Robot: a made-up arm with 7 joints. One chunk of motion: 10 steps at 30 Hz.
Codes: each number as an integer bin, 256 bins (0 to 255) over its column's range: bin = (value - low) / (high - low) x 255, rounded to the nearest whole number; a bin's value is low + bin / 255 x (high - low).
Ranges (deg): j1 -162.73..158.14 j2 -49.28..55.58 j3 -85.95..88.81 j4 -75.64..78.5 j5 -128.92..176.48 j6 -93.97..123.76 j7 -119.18..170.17
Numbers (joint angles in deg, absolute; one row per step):
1: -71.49 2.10 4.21 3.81 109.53 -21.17 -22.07
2: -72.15 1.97 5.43 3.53 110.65 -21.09 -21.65
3: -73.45 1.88 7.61 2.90 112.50 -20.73 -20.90
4: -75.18 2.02 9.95 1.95 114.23 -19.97 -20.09
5: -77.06 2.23 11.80 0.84 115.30 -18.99 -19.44
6: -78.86 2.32 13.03 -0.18 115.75 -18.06 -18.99
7: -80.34 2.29 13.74 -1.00 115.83 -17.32 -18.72
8: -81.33 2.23 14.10 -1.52 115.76 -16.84 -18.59
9: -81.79 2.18 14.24 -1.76 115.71 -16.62 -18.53
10: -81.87 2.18 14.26 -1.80 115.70 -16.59 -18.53
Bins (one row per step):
1: 73 125 132 131 199 85 86
2: 72 125 133 131 200 85 86
3: 71 124 137 130 202 86 87
4: 70 125 140 128 203 87 87
5: 68 125 143 127 204 88 88
6: 67 125 144 125 204 89 88
7: 65 125 145 123 204 90 89
8: 65 125 146 123 204 90 89
9: 64 125 146 122 204 91 89
10: 64 125 146 122 204 91 89

